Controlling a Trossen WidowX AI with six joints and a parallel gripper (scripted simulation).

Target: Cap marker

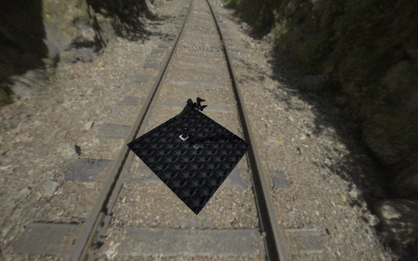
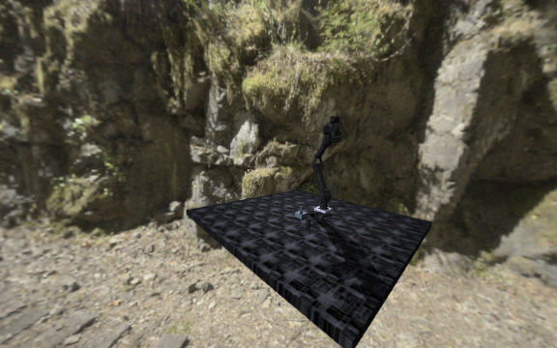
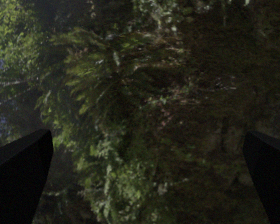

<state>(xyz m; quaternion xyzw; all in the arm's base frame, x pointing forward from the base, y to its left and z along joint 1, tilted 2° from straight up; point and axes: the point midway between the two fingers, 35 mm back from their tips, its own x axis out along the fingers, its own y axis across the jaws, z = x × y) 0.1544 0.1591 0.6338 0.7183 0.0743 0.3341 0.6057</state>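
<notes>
The cylindrical cap lies 160 mm ahead of my gripper tip, 70 mm to the right of it and 640 mm below it. Also, from my gripper tip: holder block (60 mm ahead, 190 mm to the right, 650 mm below).
</notes>
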